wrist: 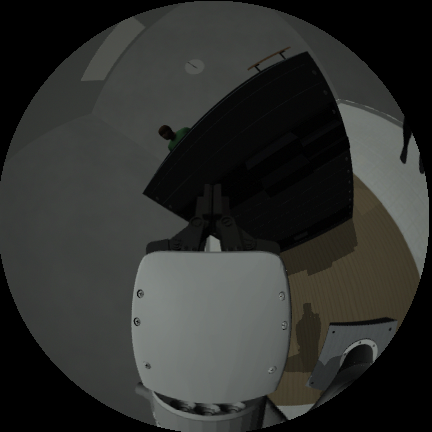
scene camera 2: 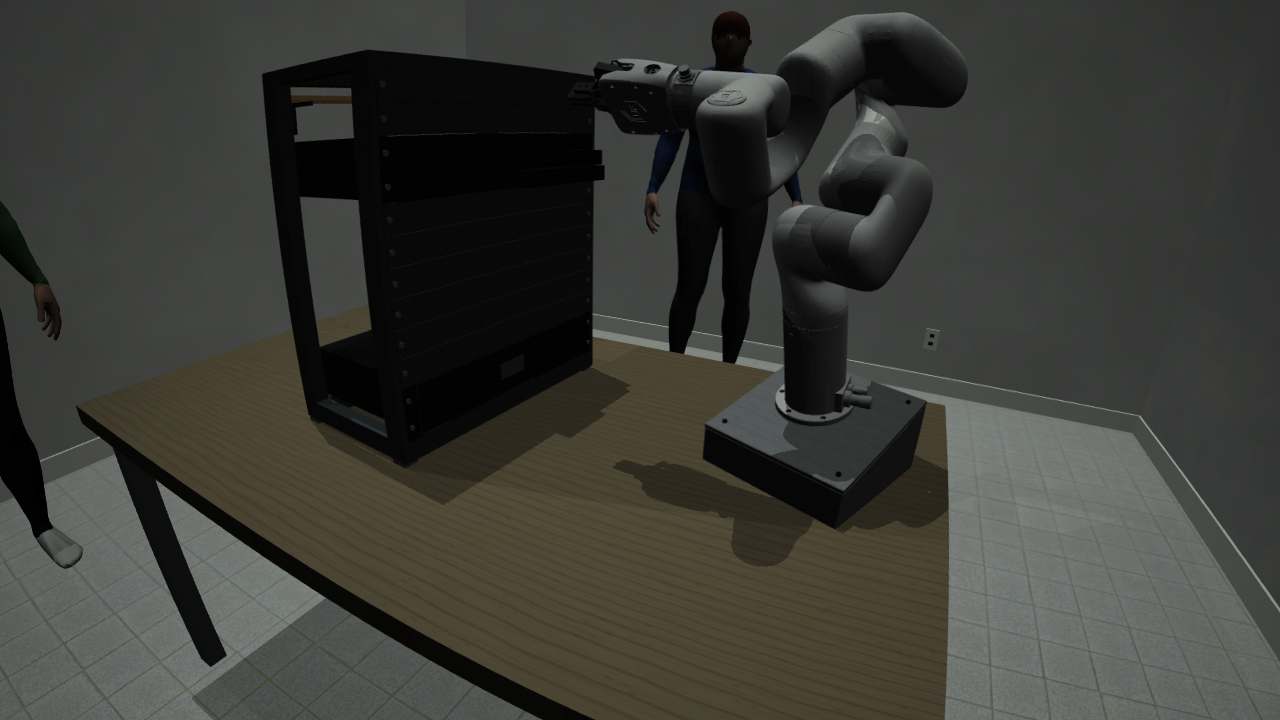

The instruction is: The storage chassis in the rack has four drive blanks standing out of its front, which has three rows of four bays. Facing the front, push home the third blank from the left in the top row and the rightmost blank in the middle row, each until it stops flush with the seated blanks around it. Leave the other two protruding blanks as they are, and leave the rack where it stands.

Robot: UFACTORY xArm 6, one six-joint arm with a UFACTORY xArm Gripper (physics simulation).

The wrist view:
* gripper: 212, 193
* black rack: 276, 143
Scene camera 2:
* gripper: 573, 93
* black rack: 478, 248
